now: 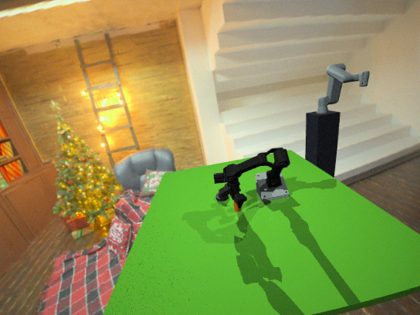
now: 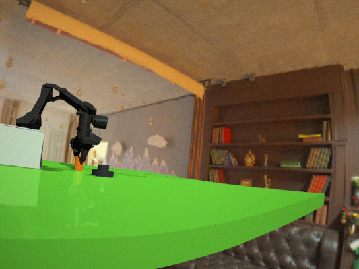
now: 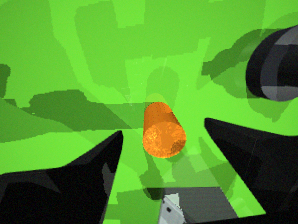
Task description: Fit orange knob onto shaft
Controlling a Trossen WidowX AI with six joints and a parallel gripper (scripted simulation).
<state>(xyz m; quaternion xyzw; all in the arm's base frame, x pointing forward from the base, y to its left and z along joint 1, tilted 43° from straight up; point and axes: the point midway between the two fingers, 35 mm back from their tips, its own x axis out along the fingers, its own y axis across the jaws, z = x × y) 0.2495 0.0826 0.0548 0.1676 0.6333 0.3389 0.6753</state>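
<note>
Right now the orange knob is right at my gripper tip. Also, from my gripper tip: dark round pedestal 80 mm ahead, 150 mm to the right, 10 mm below.
</note>
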